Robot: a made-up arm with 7 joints.
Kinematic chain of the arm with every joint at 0, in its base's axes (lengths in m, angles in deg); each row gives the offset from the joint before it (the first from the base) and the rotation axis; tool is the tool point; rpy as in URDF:
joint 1: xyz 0 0 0.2 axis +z
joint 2: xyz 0 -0.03 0.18 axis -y
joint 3: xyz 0 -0.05 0.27 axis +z
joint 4: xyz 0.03 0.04 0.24 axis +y
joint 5: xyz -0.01 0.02 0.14 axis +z
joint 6: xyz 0 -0.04 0.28 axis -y
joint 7: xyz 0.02 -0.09 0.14 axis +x
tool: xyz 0 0 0 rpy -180 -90 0
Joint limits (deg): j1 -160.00..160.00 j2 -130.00..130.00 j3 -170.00..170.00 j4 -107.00..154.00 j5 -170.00..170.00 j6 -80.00..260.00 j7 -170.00..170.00
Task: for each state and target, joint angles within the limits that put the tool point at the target. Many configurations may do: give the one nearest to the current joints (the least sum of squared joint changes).
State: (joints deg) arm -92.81 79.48 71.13 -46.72 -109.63 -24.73 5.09
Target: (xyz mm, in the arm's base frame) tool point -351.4 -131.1 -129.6
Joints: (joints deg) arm -62.80 122.64 42.20 -94.06 -118.53 -24.22 5.09
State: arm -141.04 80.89 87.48 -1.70 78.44 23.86 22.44
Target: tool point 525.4 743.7 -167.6
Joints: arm -120.36 120.97 93.46 1.66 81.24 27.78 22.44
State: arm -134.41 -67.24 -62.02 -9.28 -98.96 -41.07 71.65
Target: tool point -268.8 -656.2 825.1
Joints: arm -136.12 -70.49 -65.33 -41.98 -103.57 -54.30 71.65
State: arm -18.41 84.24 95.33 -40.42 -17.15 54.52 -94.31
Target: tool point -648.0 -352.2 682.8
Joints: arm -19.04 74.63 105.57 -66.50 -17.03 65.11 -94.31
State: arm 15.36 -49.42 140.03 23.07 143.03 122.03 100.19
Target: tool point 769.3 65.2 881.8
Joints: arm 6.00 -71.58 143.07 2.49 145.20 110.79 100.19
